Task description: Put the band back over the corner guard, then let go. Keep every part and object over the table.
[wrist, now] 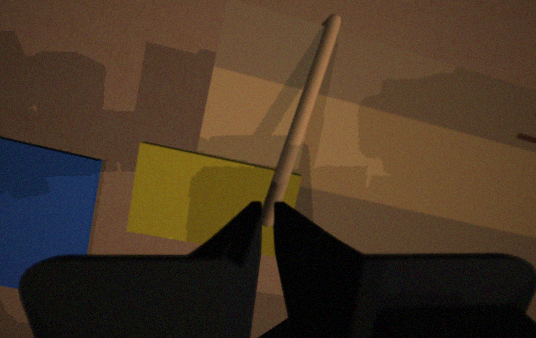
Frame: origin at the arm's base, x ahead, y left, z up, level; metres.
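Seen in the pictures: gripper, between the fingertips: [267, 211].
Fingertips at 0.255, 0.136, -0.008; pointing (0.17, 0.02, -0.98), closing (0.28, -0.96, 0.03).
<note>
Pixels of each thing's top centre, then the offset from my fingertips to it, as dx, dy, dz. "pt": a spot on its surface instead. Level surfaces: height alone.
- band, a spot on its surface: [305, 107] pt +0.047, -0.004, -0.010
- flat yellow piece, centre of its top: [215, 203] -0.010, +0.023, -0.022
- flat blue piece, a spot on its surface: [45, 215] pt -0.111, +0.184, -0.159
- small dark red thing, a spot on its surface: [526, 137] pt +0.072, -0.133, -0.029
- brown table top, height of its surface: dz -0.167
The band [305, 107] shows in the wrist view as a long, thin, pale tan strip. It slants from the fingertips up to a rounded end at the upper middle. My gripper [267, 211] is shut on the band near its lower end, which shows between the two black fingertips. Part of the band passes above the right end of a flat yellow piece [162, 192]. I cannot tell which thing in view, if any, is the corner guard. The fingers hide what lies beneath them.
A flat blue piece [45, 215] lies at the left, a small gap away from the yellow piece. A small dark red thing [526, 137] shows at the right edge. Shadows and a lighter stretch cross the brown table top [425, 30].
</note>
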